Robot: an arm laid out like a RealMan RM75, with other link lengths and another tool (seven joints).
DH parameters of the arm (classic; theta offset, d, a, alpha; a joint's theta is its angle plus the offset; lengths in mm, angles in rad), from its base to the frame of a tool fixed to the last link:
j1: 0 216.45 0 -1.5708
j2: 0 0 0 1.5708
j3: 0 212.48 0 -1.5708
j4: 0 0 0 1.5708
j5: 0 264.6 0 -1.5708
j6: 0 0 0 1.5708
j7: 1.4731 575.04 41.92 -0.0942
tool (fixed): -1.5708 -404.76 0 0
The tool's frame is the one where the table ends.
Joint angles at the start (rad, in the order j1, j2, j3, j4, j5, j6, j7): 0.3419, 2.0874, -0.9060, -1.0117, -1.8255, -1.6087, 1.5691
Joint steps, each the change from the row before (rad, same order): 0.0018, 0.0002, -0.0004, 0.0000, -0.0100, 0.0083, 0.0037; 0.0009, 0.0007, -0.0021, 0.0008, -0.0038, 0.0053, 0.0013; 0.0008, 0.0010, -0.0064, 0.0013, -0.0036, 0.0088, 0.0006; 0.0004, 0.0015, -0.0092, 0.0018, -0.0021, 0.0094, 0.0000; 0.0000, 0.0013, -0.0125, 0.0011, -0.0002, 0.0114, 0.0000; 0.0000, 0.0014, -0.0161, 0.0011, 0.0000, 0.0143, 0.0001; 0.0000, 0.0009, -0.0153, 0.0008, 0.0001, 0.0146, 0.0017; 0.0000, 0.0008, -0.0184, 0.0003, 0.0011, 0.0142, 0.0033
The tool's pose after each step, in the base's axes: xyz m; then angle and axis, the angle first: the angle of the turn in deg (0 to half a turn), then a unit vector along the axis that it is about. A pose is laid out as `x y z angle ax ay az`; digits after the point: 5 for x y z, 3 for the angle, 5 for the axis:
0.24385 0.30730 -0.01120 161.911 -0.94925 0.14896 0.27703
0.24418 0.30781 -0.01214 161.846 -0.94969 0.15016 0.27484
0.24439 0.30854 -0.01405 161.811 -0.95046 0.15099 0.27171
0.24427 0.30908 -0.01665 161.874 -0.95119 0.15146 0.26888
0.24379 0.30983 -0.01958 161.935 -0.95204 0.15130 0.26596
0.24312 0.31076 -0.02321 162.015 -0.95314 0.15087 0.26221
0.24252 0.31181 -0.02646 162.030 -0.95412 0.15111 0.25850
0.24136 0.31260 -0.03011 162.206 -0.95510 0.15123 0.25479

